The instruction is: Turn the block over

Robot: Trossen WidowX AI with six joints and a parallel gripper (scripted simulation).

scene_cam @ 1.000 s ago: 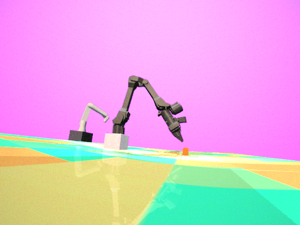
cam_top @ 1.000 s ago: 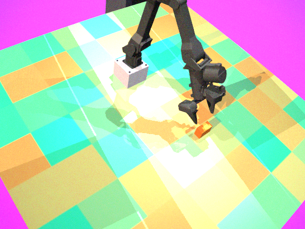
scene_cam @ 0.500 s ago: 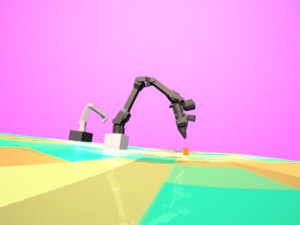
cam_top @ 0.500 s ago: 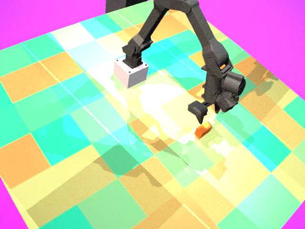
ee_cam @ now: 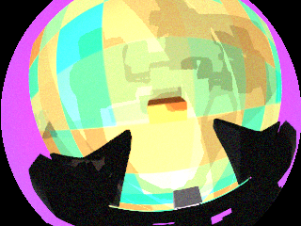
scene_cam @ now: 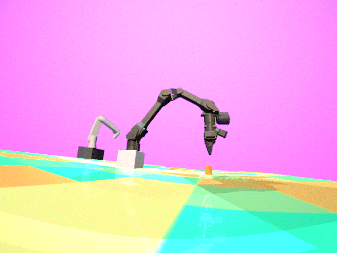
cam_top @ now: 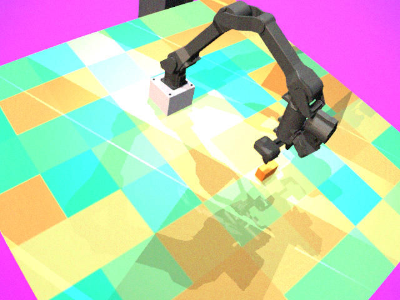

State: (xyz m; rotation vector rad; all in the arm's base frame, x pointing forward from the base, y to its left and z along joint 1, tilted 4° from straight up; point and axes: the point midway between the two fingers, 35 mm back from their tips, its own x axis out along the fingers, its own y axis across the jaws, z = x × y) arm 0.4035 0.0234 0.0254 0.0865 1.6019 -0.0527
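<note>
The orange block lies 8 cm below my gripper tip and 1 cm behind it.
</note>
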